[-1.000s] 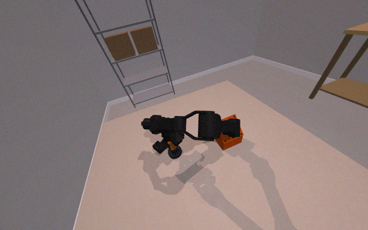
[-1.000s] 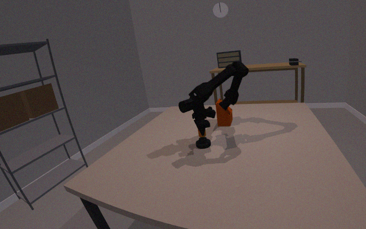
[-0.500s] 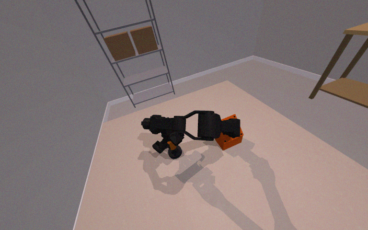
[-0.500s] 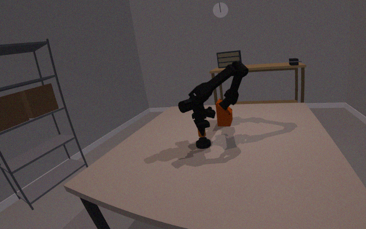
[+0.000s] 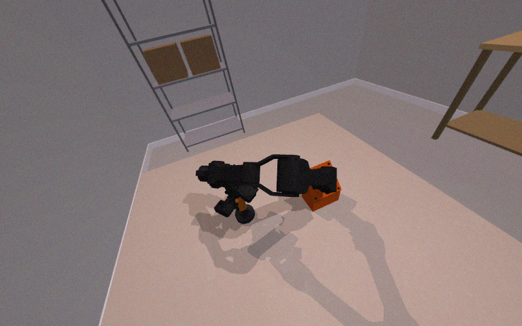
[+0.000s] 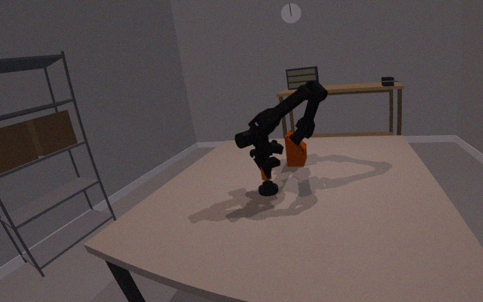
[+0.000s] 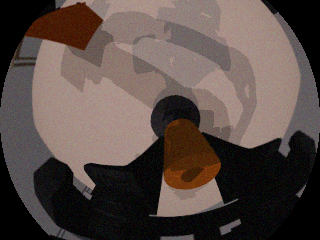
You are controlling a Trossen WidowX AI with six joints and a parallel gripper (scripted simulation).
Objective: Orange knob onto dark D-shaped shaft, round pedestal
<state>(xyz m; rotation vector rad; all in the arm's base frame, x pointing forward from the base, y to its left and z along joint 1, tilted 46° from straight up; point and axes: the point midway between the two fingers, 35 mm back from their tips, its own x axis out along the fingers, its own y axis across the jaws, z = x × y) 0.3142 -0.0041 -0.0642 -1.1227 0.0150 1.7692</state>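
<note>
The orange knob is 20 mm above my gripper tip. From my gripper tip the other things lie so: dark round pedestal (40 mm below).
</note>
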